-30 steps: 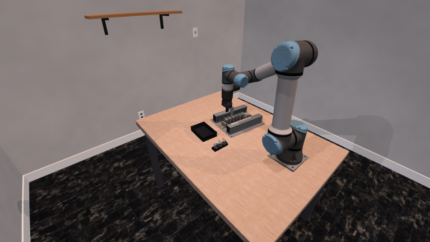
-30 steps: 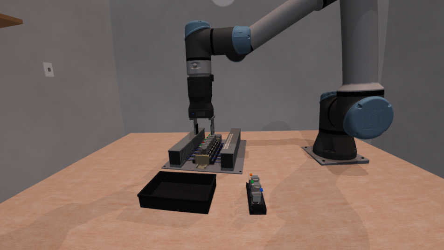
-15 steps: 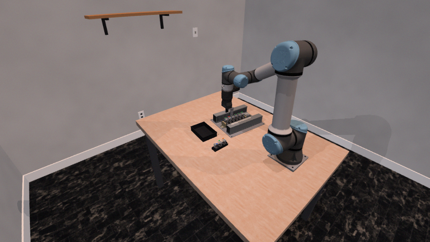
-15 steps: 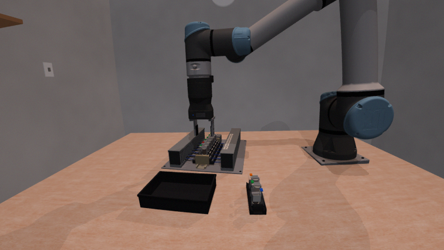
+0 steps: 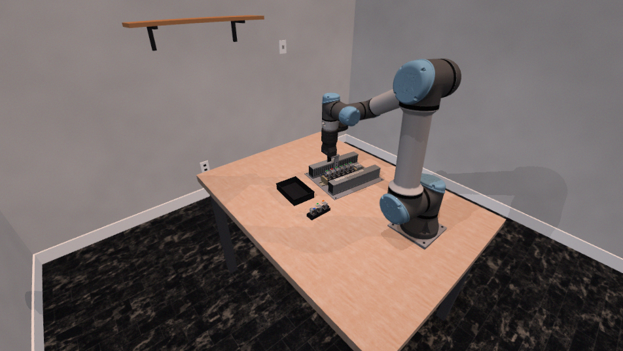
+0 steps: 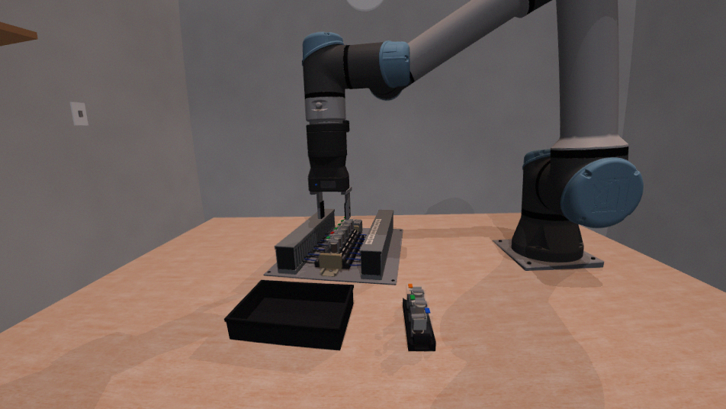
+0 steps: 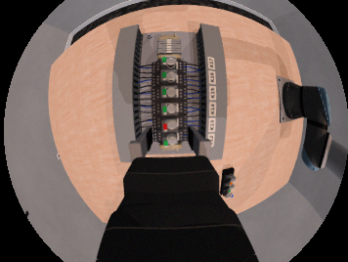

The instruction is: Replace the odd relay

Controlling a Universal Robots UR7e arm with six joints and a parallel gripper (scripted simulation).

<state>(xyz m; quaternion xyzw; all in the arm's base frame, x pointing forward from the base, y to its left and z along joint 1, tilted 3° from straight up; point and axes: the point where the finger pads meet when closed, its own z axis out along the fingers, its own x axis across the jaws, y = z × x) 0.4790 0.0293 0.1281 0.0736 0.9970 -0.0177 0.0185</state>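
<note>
The relay is 70 mm below my hand. Also, from my hand: black tray 40 mm ahead, 210 mm to the left, 100 mm below.
</note>
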